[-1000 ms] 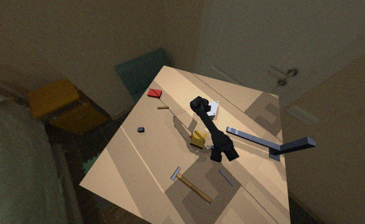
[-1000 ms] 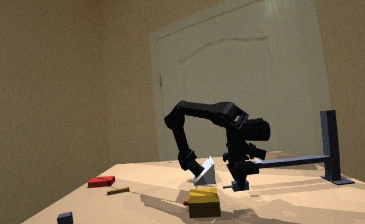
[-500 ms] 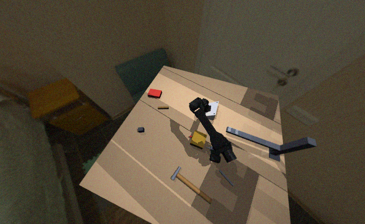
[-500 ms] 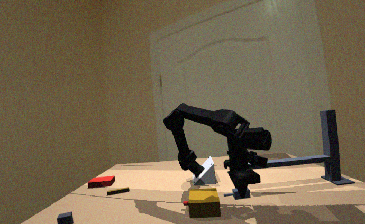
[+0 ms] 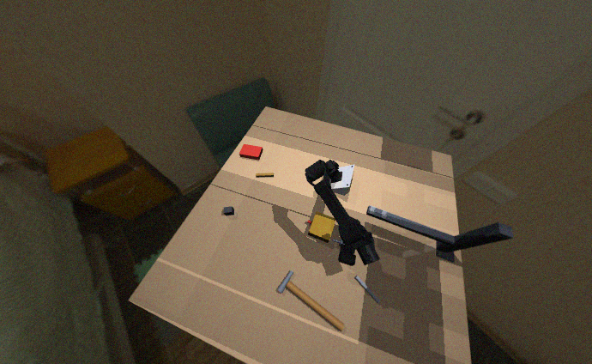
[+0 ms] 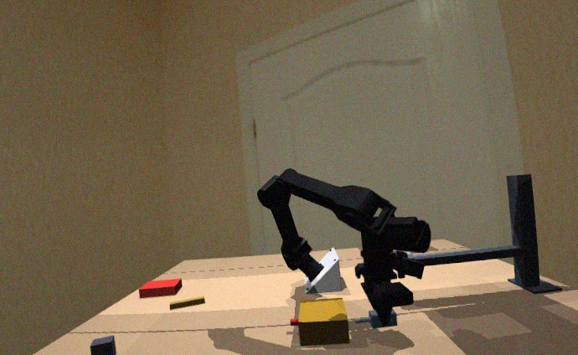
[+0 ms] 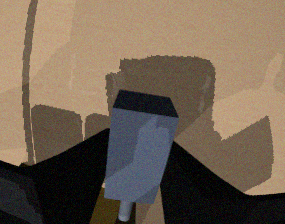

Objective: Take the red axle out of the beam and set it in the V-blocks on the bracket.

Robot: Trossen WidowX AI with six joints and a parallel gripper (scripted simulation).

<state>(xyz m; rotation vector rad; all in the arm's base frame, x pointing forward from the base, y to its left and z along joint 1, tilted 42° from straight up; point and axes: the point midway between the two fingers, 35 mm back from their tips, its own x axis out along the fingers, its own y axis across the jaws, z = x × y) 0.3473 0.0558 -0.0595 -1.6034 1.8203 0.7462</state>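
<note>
Now: gripper tip 110 mm to the left of the yellow beam, 60 mm past it and 10 mm above it. Also, from my gripper tip: blue-grey block: 20 mm to the right, 10 mm above; olive stick: 480 mm to the right, 280 mm behind, 20 mm below; grey rod: 150 mm ahead, 120 mm to the left, 30 mm below.
</note>
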